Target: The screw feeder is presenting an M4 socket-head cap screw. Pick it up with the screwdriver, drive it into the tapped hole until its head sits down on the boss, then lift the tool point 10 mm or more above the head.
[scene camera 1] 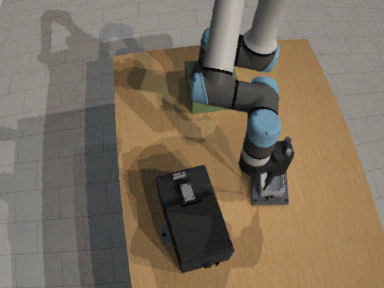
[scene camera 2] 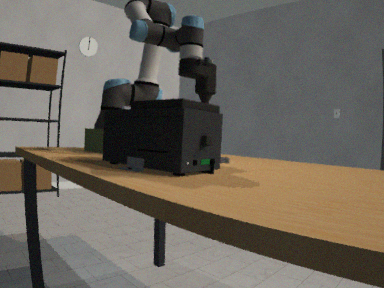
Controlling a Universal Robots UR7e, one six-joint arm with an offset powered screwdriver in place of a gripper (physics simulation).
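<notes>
My screwdriver [scene camera 1: 266, 186] [scene camera 2: 205, 99] points down over the light grey part [scene camera 1: 273, 192], its dark tip low over the part's left side in the scene camera 1 view. The part sits on a dark base plate [scene camera 1: 255, 200]. A sliver of the plate [scene camera 2: 225, 160] shows past the feeder in the scene camera 2 view. The black screw feeder [scene camera 1: 200, 225] [scene camera 2: 200, 125] stands left of the part in the scene camera 1 view, with a small silver plate [scene camera 1: 187, 192] on its lower step. The feeder hides the area under the screwdriver in the scene camera 2 view. The screw, the tapped hole and the boss cannot be made out.
A green block [scene camera 1: 200, 108] [scene camera 2: 93, 139] lies beneath the arm at the back of the wooden table [scene camera 1: 320, 150] [scene camera 2: 300, 200]. A small dark bracket [scene camera 1: 165, 234] [scene camera 2: 135, 163] stands beside the feeder. A shelf rack [scene camera 2: 63, 75] with cardboard boxes stands behind the table.
</notes>
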